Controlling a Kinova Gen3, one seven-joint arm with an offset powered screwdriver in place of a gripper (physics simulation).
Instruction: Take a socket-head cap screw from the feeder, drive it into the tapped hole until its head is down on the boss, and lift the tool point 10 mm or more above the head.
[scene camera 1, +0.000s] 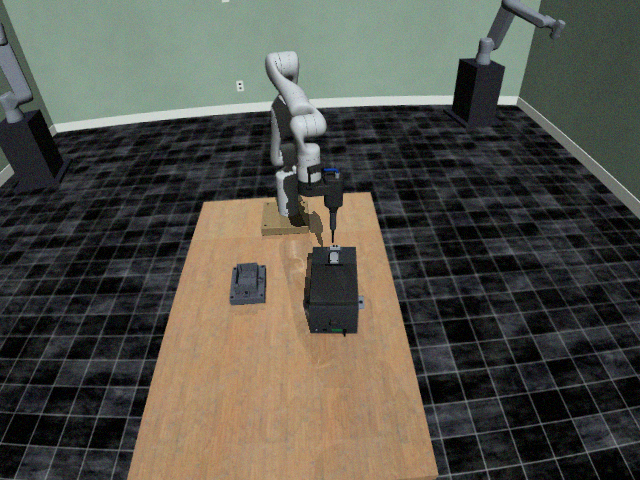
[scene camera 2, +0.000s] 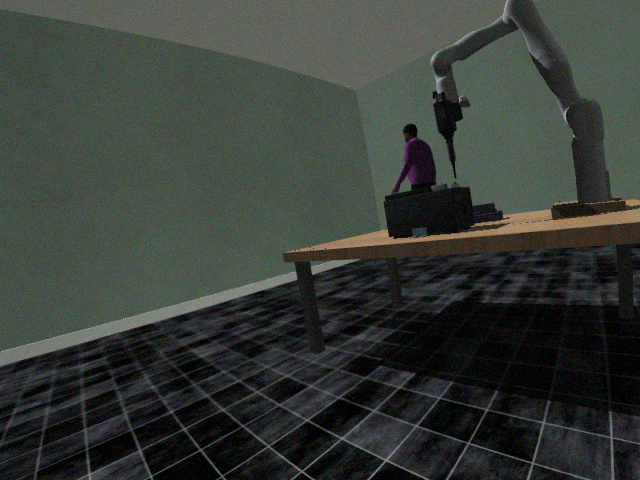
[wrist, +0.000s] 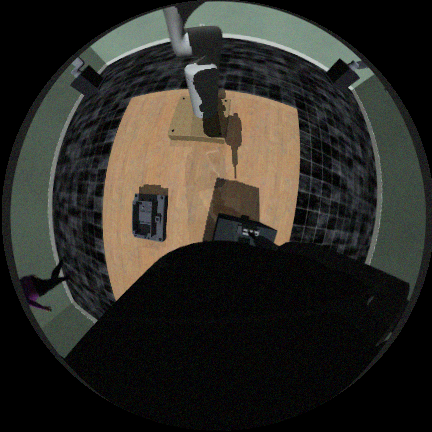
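The feeder (scene camera 1: 333, 284) (scene camera 2: 429, 212) (wrist: 226, 229) is a black box on the table, with a small pale metal outlet (scene camera 1: 334, 255) on its top at the end toward the arm. My screwdriver tip (scene camera 1: 332, 241) (scene camera 2: 454, 176) points down just above this outlet, a small gap apart in the second scene view. In the wrist view the dark tool body hides most of the feeder. No screw can be made out at the tip or in the outlet; they are too small to tell. The dark grey part with the boss (scene camera 1: 248, 283) (scene camera 2: 486, 212) (wrist: 145, 212) stands apart from the feeder; its tapped hole cannot be made out clearly.
The arm's base plate (scene camera 1: 273, 227) (scene camera 2: 563, 210) (wrist: 182, 125) sits on the wooden table (scene camera 1: 279, 403) (scene camera 2: 351, 248) (wrist: 120, 165). A small grey bracket (scene camera 1: 361, 302) (scene camera 2: 419, 231) sticks out from the feeder's side. A person in purple (scene camera 2: 419, 162) (wrist: 31, 290) stands beyond the table.
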